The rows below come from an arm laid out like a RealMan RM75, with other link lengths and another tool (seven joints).
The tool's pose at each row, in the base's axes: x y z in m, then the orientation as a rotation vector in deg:
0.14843 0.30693 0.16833 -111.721 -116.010 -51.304
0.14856 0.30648 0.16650 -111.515 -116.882 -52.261
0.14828 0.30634 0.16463 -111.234 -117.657 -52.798
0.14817 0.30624 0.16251 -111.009 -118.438 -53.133
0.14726 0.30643 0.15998 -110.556 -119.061 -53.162
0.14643 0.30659 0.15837 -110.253 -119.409 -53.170
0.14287 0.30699 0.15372 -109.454 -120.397 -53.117
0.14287 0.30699 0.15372 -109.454 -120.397 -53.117
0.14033 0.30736 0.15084 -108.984 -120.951 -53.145
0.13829 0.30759 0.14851 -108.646 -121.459 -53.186
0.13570 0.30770 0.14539 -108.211 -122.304 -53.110
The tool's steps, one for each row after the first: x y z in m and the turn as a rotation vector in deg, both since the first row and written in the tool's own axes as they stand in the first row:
-0.00136 -0.00038 0.00125 -0.717 -0.077 -0.757
-0.00243 -0.00118 0.00260 -1.107 -0.165 -1.407
-0.00362 -0.00189 0.00421 -1.395 -0.344 -2.014
-0.00469 -0.00349 0.00609 -1.345 -0.376 -2.537
-0.00531 -0.00476 0.00724 -1.290 -0.365 -2.843
-0.00702 -0.00952 0.01022 -1.116 -0.396 -3.682
-0.00702 -0.00952 0.01022 -1.116 -0.396 -3.682
-0.00794 -0.01279 0.01205 -1.049 -0.389 -4.168
-0.00874 -0.01542 0.01349 -1.042 -0.437 -4.590
-0.00999 -0.01880 0.01535 -0.997 -0.632 -5.233

